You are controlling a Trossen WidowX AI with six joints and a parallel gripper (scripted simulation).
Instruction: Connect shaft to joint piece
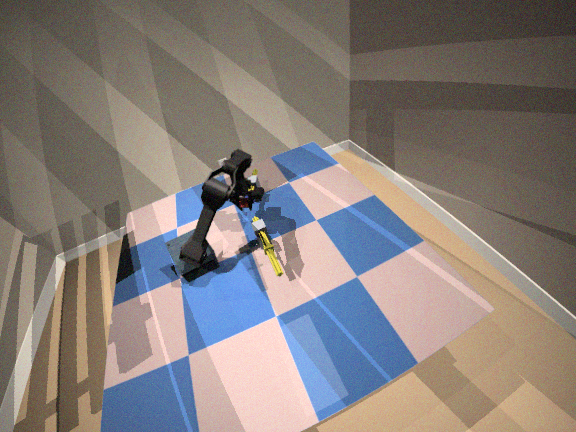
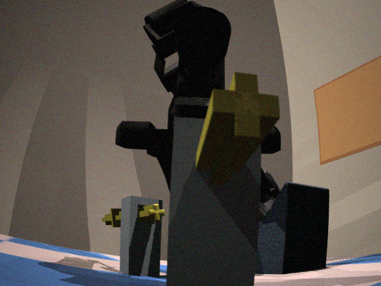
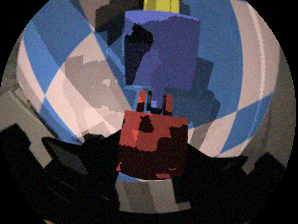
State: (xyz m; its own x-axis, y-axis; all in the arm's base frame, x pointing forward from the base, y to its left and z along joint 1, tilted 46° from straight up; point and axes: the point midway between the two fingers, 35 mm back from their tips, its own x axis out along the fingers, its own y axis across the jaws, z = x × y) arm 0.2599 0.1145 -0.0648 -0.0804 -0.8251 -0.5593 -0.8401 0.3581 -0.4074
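My gripper tip is now 3 cm below the red joint piece, 2 cm to the right of it and 1 cm short of it.
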